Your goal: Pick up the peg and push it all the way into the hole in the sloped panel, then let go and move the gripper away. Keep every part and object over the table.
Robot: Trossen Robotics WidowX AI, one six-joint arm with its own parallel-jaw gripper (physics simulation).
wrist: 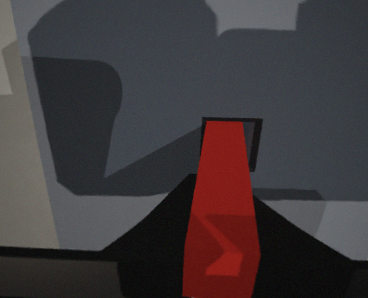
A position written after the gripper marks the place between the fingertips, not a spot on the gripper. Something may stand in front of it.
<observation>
In view: the gripper [206, 185] and a red peg [222, 246].
</observation>
